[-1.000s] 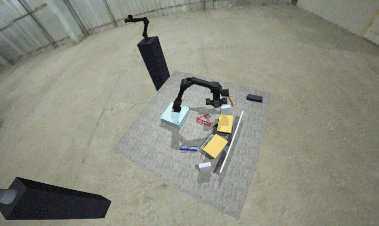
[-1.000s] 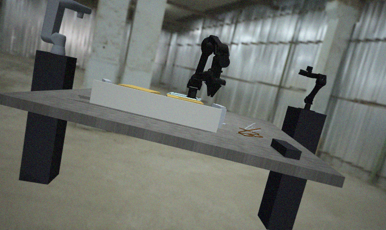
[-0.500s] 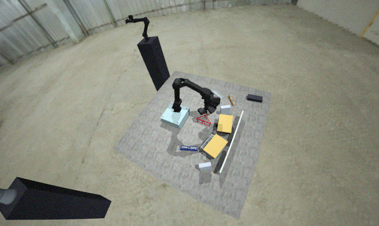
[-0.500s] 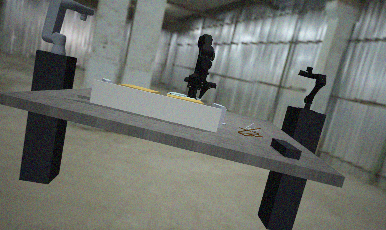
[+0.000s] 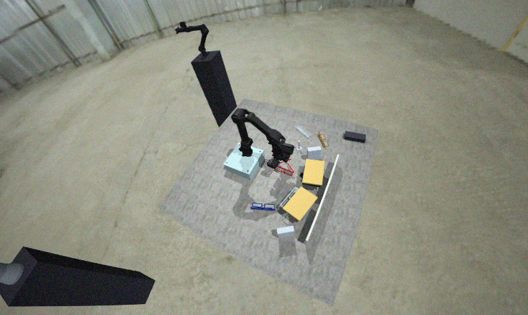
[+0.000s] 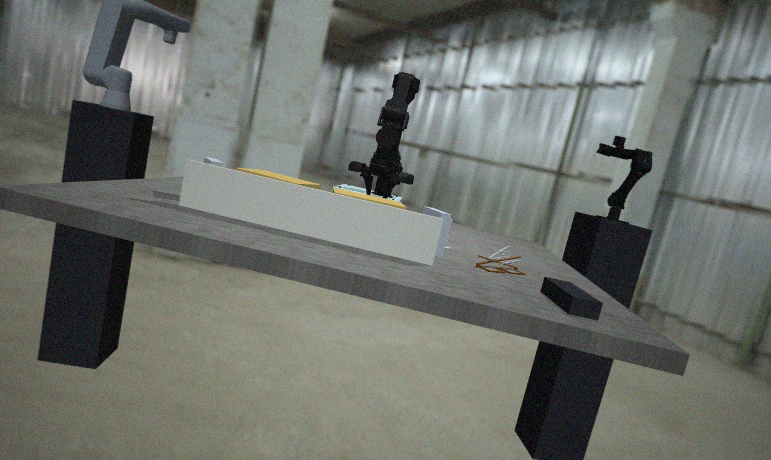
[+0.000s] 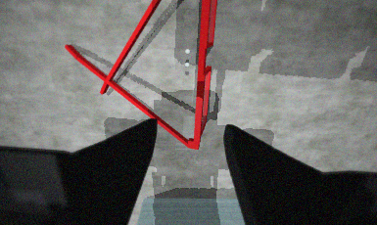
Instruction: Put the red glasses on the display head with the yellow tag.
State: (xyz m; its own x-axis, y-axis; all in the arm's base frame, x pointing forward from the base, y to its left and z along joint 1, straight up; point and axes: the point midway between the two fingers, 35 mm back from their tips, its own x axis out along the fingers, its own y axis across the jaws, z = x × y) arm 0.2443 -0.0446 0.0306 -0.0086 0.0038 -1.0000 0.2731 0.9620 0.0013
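The white peg is 100 mm ahead of my gripper tip, 210 mm to the left of it and 50 mm below it. Also, from my gripper tip: long white wall: 320 mm ahead, 180 mm to the right, 20 mm below; then dark box: 520 mm ahead, 380 mm to the left, 60 mm below.
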